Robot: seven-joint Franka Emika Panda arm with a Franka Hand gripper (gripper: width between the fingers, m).
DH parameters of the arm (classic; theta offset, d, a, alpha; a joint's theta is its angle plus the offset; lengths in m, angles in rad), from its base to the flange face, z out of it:
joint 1: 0 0.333 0 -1.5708
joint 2: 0 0 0 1.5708
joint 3: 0 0.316 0.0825 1.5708
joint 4: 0 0 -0.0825 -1.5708
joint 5: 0 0.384 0 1.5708
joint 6: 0 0 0.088 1.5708
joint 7: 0 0.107 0 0
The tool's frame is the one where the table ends.
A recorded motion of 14 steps. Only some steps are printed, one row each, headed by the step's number.
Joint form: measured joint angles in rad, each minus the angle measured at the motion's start. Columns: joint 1, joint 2, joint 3, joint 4, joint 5, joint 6, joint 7.
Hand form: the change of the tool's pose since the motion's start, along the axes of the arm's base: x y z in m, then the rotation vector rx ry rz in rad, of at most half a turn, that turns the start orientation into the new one. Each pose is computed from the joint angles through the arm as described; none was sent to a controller.
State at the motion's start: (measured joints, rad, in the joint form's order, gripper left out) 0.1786 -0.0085 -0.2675 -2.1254 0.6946 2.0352 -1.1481
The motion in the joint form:
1: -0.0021 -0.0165 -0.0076 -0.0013 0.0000 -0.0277 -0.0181
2: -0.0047 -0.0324 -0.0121 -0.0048 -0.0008 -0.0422 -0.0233
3: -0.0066 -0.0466 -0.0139 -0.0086 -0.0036 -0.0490 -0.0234
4: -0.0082 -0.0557 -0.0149 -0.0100 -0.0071 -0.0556 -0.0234
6: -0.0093 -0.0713 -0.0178 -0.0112 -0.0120 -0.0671 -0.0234
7: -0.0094 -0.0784 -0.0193 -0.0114 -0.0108 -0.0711 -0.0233
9: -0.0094 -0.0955 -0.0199 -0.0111 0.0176 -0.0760 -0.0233
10: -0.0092 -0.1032 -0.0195 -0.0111 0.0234 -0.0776 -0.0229
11: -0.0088 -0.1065 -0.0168 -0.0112 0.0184 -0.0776 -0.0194
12: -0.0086 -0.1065 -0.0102 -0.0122 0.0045 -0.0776 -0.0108
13: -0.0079 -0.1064 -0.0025 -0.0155 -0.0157 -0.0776 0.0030
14: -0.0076 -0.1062 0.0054 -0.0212 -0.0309 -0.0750 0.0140
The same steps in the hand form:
1: -0.0044 -0.0029 0.0066 0.0129 -0.0051 0.0204
2: -0.0081 -0.0056 0.0125 0.0208 -0.0097 0.0260
3: -0.0111 -0.0072 0.0176 0.0240 -0.0148 0.0277
4: -0.0131 -0.0083 0.0212 0.0253 -0.0173 0.0306
6: -0.0163 -0.0098 0.0278 0.0283 -0.0226 0.0356
7: -0.0175 -0.0104 0.0312 0.0322 -0.0266 0.0357
9: -0.0192 -0.0093 0.0408 0.0617 -0.0436 0.0249
10: -0.0202 -0.0087 0.0449 0.0686 -0.0505 0.0236
11: -0.0207 -0.0074 0.0463 0.0648 -0.0509 0.0263
12: -0.0211 -0.0044 0.0454 0.0528 -0.0432 0.0326
13: -0.0221 -0.0009 0.0431 0.0358 -0.0296 0.0391
14: -0.0232 0.0027 0.0400 0.0220 -0.0178 0.0439

